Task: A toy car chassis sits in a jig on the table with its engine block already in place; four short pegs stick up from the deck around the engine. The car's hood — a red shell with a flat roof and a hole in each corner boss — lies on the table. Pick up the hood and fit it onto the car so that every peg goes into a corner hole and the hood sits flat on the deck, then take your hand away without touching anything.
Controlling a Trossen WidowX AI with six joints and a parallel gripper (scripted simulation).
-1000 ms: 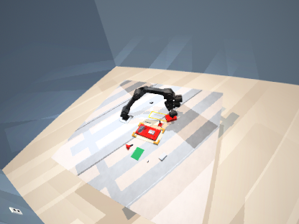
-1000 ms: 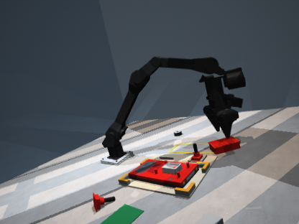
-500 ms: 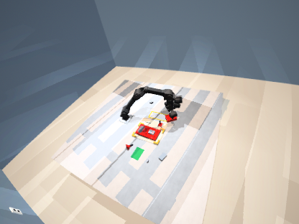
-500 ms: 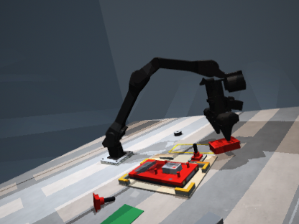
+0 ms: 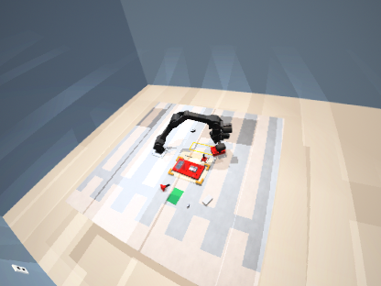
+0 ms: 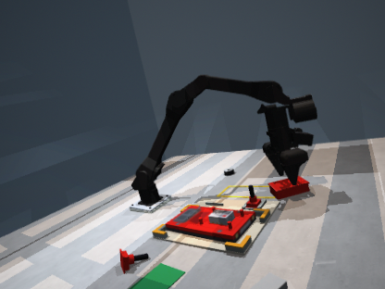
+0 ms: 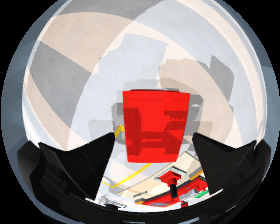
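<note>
My gripper tip is now 2 cm above the red hood. Also, from my gripper tip: green patch 44 cm to the right, 11 cm behind, 3 cm below.
</note>
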